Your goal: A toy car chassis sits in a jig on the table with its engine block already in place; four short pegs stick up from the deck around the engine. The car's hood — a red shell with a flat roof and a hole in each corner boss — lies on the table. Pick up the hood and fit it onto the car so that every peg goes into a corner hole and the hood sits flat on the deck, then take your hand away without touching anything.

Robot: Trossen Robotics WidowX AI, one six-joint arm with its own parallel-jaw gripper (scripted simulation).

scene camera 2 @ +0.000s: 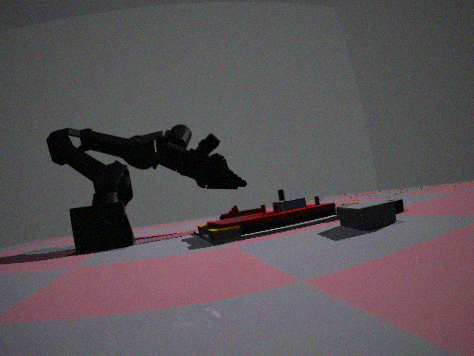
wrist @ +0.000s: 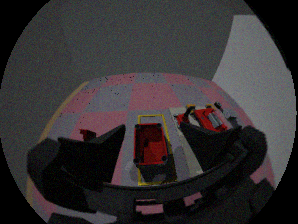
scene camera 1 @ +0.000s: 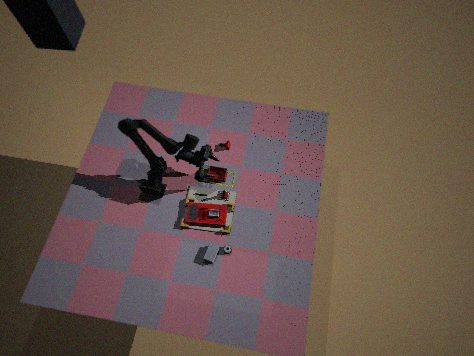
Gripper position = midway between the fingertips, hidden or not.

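Observation:
My gripper (scene camera 2: 241,186) open, holding nothing. Gripper (wrist: 153,125) visible too.

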